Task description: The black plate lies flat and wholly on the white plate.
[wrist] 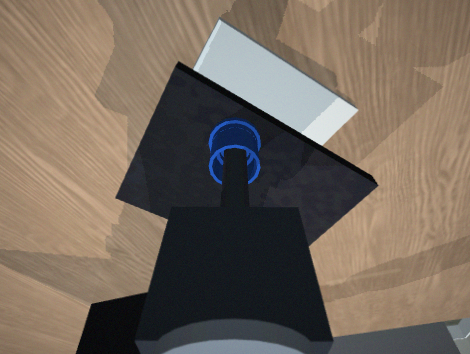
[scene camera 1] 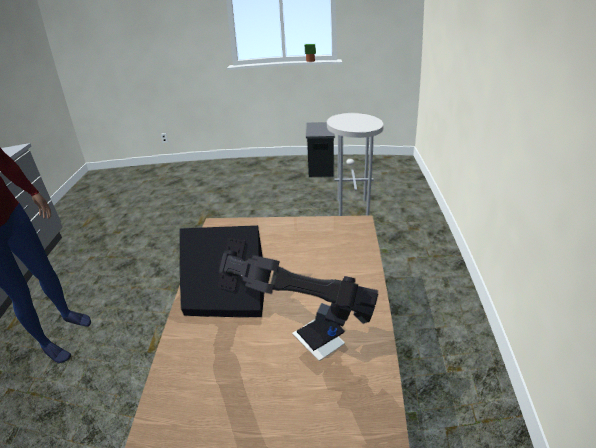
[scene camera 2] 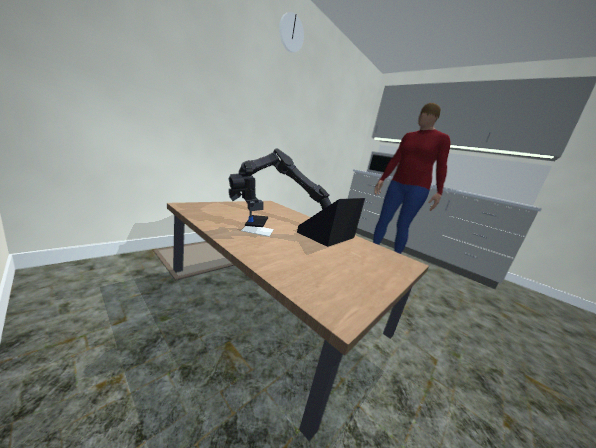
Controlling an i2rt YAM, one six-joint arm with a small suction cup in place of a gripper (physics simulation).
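Pixels of known places: hand, its tool point: (wrist: pixel 235 133) (scene camera 1: pixel 331 334) (scene camera 2: pixel 250 222); arm's base, origin of its link: (scene camera 2: pixel 329 210).
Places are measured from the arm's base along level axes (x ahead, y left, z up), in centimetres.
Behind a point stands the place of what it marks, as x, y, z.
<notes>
The black plate (scene camera 1: pixel 315 332) @(35.0, -19.6, -10.4) (scene camera 2: pixel 257 220) @(37.0, -17.7, -10.7) (wrist: pixel 181 145) @(41.0, -15.5, -11.3) is a thin dark square held on my blue suction cup (scene camera 1: pixel 331 331) (scene camera 2: pixel 250 218) (wrist: pixel 233 140), which sits on the plate's middle. The white plate (scene camera 1: pixel 326 349) @(39.3, -22.6, -16.3) (scene camera 2: pixel 258 230) @(36.2, -16.6, -16.3) (wrist: pixel 265 83) @(41.1, -21.0, -16.3) lies flat on the wooden table (scene camera 1: pixel 269 386) @(22.6, -40.5, -16.9) (scene camera 2: pixel 327 284) @(37.2, 39.5, -16.9) (wrist: pixel 56 133) @(40.3, -4.3, -16.9). The black plate hovers a little above the white plate and covers part of it. A strip of the white plate shows past the black plate's far edge in the wrist view. The suction is on and grips the black plate.
A large black wedge-shaped block (scene camera 1: pixel 211 269) @(-7.9, -2.8, -1.3) (scene camera 2: pixel 332 221) @(8.8, 11.5, -2.3) carries the arm's base at the table's left side. A person (scene camera 1: pixel 18 241) (scene camera 2: pixel 414 173) stands off the table by grey drawers. A white stool (scene camera 1: pixel 355 144) and a black bin (scene camera 1: pixel 319 149) stand beyond the table.
</notes>
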